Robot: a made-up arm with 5 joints. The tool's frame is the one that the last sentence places.
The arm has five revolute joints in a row. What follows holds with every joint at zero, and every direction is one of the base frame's.
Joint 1 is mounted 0.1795 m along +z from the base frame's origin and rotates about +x.
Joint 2 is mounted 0.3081 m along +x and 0.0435 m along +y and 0.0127 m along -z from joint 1 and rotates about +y.
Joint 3 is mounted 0.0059 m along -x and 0.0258 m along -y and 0.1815 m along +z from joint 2 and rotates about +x.
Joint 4 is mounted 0.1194 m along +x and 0.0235 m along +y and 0.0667 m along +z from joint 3 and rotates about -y.
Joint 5 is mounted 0.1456 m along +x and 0.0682 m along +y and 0.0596 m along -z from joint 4 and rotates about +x.
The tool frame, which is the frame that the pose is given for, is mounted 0.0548 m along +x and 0.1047 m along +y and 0.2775 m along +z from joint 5; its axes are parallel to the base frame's.
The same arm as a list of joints. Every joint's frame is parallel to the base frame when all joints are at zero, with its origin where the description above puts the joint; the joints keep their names.
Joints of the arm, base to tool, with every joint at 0 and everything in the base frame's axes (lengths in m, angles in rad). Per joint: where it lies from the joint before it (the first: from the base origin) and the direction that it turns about. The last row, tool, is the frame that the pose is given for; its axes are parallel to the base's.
joint 1: axis 1 0 0 offset 0.0000 0.0000 0.1795
joint 2: axis 0 1 0 offset 0.3081 0.0435 -0.0127
joint 3: axis 1 0 0 offset -0.0059 -0.0258 0.1815
joint 4: axis 0 -1 0 offset 0.1194 0.0235 0.0667
joint 5: axis 1 0 0 offset 0.1456 0.0682 -0.0596
tool: offset 0.0548 0.1047 0.2775

